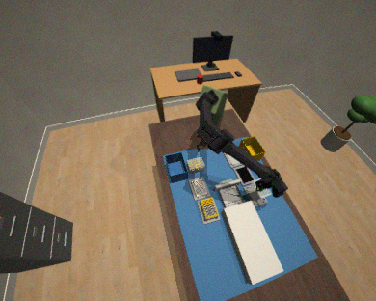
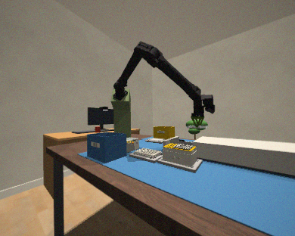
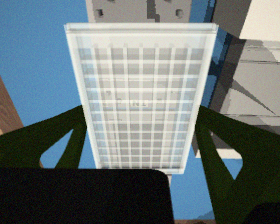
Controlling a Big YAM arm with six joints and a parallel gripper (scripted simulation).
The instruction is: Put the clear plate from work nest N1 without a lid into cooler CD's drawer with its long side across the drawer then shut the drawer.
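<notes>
Now: the cooler drawer 8 cm behind my hand, 17 cm to the right of it and 12 cm below it. The rest, counted from my hand: black plate: 16 cm behind, 6 cm to the left, 13 cm below; then clear plate: 1 cm below; then grey work nest: 14 cm below.
</notes>
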